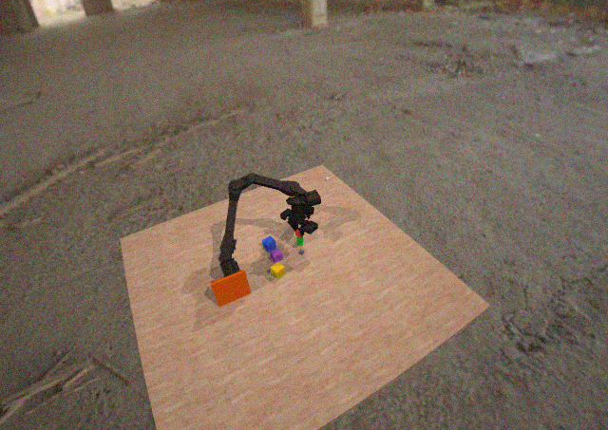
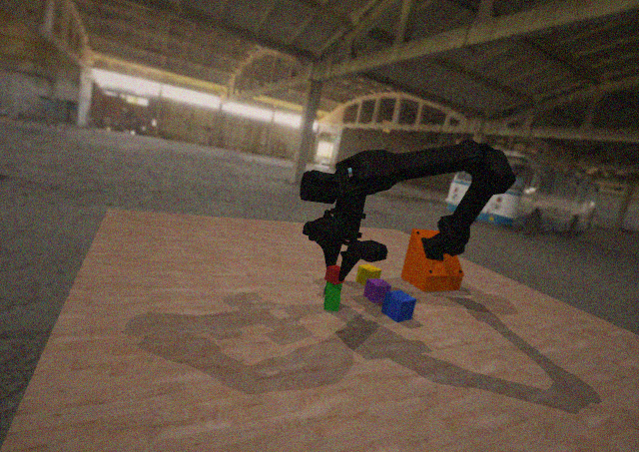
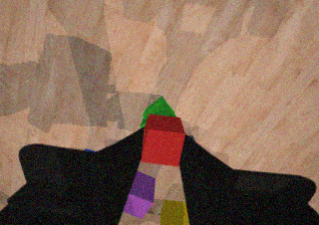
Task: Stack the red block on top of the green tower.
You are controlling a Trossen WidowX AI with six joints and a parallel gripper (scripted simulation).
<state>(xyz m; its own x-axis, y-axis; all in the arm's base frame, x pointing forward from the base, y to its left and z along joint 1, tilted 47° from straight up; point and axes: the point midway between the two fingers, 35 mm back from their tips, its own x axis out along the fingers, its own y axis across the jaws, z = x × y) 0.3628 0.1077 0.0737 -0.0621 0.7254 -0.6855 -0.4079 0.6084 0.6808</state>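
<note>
Now: gripper tip 1 cm below the red block. Also, from my gripper tip: tiny grey cube: 6 cm to the right, 6 cm below, 2 cm behind; purple block: 14 cm behind, 4 cm to the right, 4 cm below; blue block: 14 cm behind, 5 cm to the left, 4 cm below.
</note>
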